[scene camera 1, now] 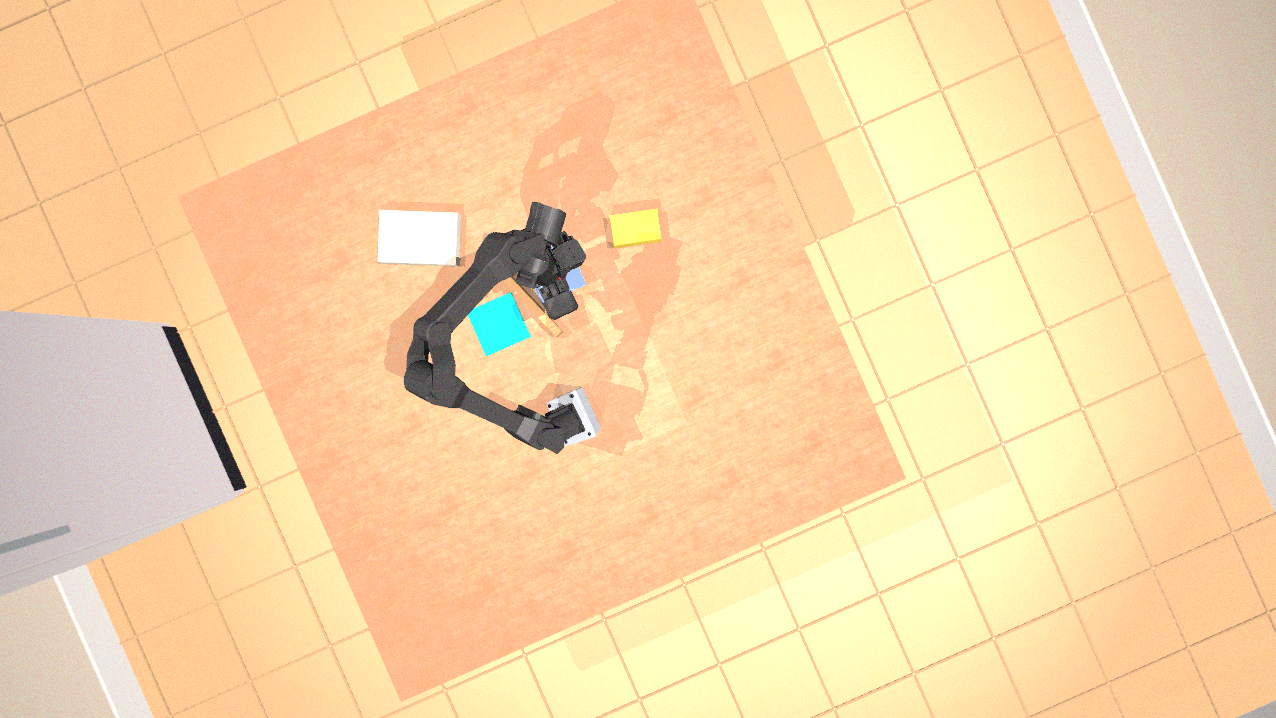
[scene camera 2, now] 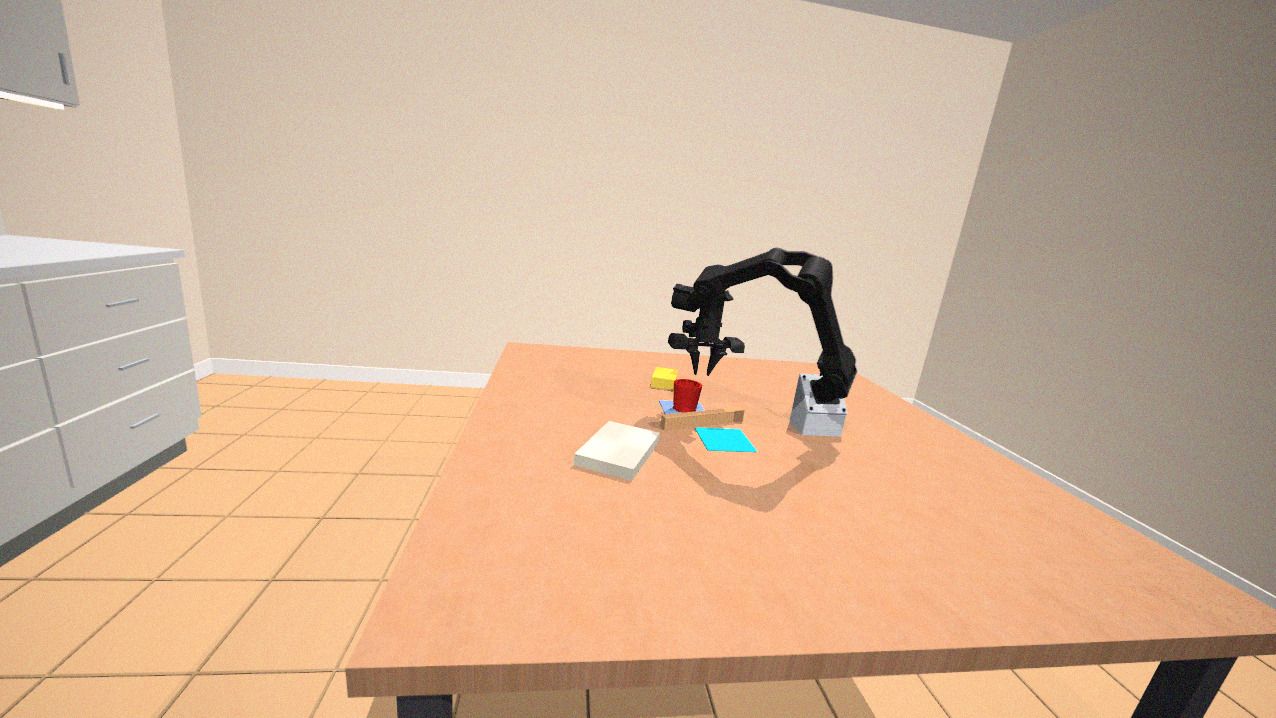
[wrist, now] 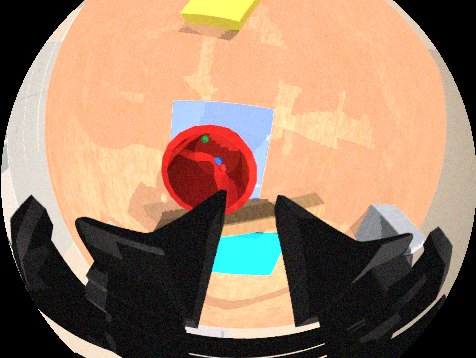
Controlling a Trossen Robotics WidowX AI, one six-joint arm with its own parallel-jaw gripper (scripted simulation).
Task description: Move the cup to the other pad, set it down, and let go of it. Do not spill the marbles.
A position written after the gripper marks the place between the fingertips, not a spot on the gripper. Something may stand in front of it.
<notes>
In view: the gripper (scene camera 1: pixel 552 278), a red cup (scene camera 2: pixel 686 395), a yellow block (scene camera 1: pixel 636 228), a white box (scene camera 1: pixel 405 237), a cyan pad (scene camera 1: pixel 498 324), a wooden bar (scene camera 2: pixel 728 415) and a pale blue pad (wrist: pixel 253 123).
The red cup shows as well in the wrist view (wrist: pixel 190 175). The white box shows as well in scene camera 2 (scene camera 2: pixel 619 450). The gripper shows as well in scene camera 2 (scene camera 2: pixel 701 375) and in the wrist view (wrist: pixel 251 199).
</notes>
